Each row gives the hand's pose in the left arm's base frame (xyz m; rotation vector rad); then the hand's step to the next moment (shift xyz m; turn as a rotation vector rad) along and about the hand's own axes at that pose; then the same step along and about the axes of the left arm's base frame.
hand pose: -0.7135 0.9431 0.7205 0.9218 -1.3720 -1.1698
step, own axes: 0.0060 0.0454 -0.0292 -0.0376 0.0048 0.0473
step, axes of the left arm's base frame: 0.0314 -0.0002 0.0443 -0.0410 0.0446 -0.0020
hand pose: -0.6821 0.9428 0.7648 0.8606 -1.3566 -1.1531
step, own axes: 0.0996 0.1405 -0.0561 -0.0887 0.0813 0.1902
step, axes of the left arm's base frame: 0.0588 -0.0670 0.1576 -0.1659 0.1359 0.0684
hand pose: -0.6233 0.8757 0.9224 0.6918 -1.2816 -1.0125
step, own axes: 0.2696 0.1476 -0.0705 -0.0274 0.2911 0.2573
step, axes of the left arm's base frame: 0.0962 -0.1872 0.2348 -0.1862 0.1777 0.2923
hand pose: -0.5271 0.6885 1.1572 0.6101 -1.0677 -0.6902
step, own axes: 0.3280 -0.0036 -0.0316 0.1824 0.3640 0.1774
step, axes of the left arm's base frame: 0.1325 -0.2474 0.1727 -0.0306 0.0747 0.4367
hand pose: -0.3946 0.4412 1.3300 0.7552 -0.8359 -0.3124
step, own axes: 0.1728 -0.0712 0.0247 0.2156 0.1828 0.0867
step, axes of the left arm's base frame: 0.0951 -0.1529 0.0557 0.0665 -0.0267 0.2869
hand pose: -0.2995 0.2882 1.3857 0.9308 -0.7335 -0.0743
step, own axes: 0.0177 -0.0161 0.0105 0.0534 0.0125 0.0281
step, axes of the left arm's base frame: 0.0110 -0.0236 0.0015 0.0205 -0.0314 0.0489
